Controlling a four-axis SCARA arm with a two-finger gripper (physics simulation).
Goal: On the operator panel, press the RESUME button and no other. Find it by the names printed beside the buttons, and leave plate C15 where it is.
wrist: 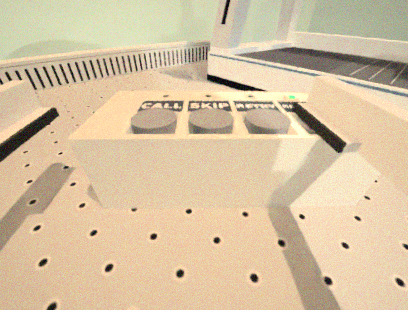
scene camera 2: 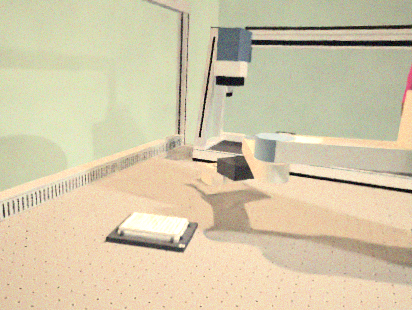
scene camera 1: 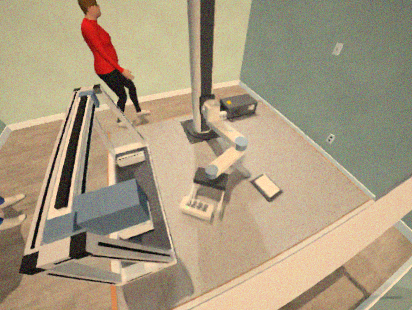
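Seen in the pictures: gripper, between the fingertips: (wrist: 177, 94) (scene camera 1: 202, 207); arm's base, origin of its link: (scene camera 1: 202, 129).
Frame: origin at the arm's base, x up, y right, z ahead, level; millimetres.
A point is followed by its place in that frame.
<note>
The operator panel (scene camera 1: 197, 206) {y 279, x 68, z 651 mm} (wrist: 185, 170) {y 239, x 46, z 640 mm} is a pale box with a row of grey round buttons. In the wrist view the names CALL, SKIP and RETRY show behind the buttons; the fourth button and most of its name are hidden by the right finger. A small green light (wrist: 292, 97) {y 330, x 66, z 633 mm} glows above that fourth place, and the other indicator dots are dark. My gripper (scene camera 1: 206, 196) (wrist: 177, 94) {y 256, x 76, z 667 mm} is open and empty, its fingers spread wide above the panel, the left one beyond the CALL end. A white plate (scene camera 1: 267, 185) {y -160, x 38, z 672 mm} (scene camera 2: 154, 226) {y -171, x 36, z 664 mm} sits on a dark holder, apart from the panel; its name is unreadable.
A gantry machine with a blue block (scene camera 1: 112, 205) {y 528, x 501, z 760 mm} (scene camera 2: 233, 45) {y 465, x 442, z 718 mm} stands beyond the panel. A slotted rail (scene camera 2: 90, 172) {y 48, x 46, z 1004 mm} (wrist: 125, 65) {y 353, x 30, z 1004 mm} runs along the table edge. A dark box (scene camera 1: 239, 106) {y -361, x 121, z -38 mm} sits near the arm's column (scene camera 1: 201, 60) {y 33, x 564, z 76 mm}. A person in red (scene camera 1: 102, 47) stands behind.
</note>
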